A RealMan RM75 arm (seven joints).
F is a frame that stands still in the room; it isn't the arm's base.
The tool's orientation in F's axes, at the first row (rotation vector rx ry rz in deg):
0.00, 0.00, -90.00
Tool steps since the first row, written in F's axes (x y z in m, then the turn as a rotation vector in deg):
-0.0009, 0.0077, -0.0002, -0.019, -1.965, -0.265
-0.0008, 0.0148, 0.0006, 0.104, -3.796, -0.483
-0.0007, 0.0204, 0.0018, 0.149, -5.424, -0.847
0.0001, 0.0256, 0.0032, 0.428, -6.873, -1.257
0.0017, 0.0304, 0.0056, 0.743, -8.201, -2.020
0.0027, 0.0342, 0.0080, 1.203, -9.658, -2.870
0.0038, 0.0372, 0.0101, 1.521, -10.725, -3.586
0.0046, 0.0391, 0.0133, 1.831, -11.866, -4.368
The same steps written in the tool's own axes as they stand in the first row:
-0.0077, -0.0009, -0.0002, 1.965, -0.019, -0.265
-0.0148, -0.0008, 0.0006, 3.796, 0.104, -0.483
-0.0204, -0.0007, 0.0018, 5.424, 0.149, -0.847
-0.0256, 0.0001, 0.0032, 6.873, 0.428, -1.257
-0.0304, 0.0017, 0.0056, 8.201, 0.743, -2.020
-0.0342, 0.0027, 0.0080, 9.658, 1.203, -2.870
-0.0372, 0.0038, 0.0101, 10.725, 1.521, -3.586
-0.0391, 0.0046, 0.0133, 11.866, 1.831, -4.368

